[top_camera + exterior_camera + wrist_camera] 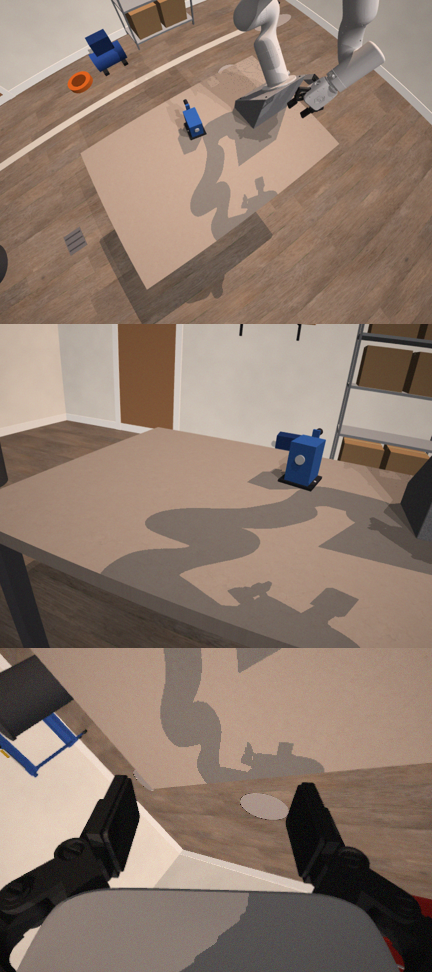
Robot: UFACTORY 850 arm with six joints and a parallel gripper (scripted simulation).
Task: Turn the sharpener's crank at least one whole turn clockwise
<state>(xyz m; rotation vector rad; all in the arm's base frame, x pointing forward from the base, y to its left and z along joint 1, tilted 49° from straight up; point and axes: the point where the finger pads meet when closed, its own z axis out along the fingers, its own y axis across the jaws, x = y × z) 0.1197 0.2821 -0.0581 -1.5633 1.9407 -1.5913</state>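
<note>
Now: hand 35 cm short of the dark crank knob, 42 cm to the left of it and 23 cm above it. Round my hand: sharpener crank (35 cm ahead, 41 cm to the right, 23 cm below).
</note>
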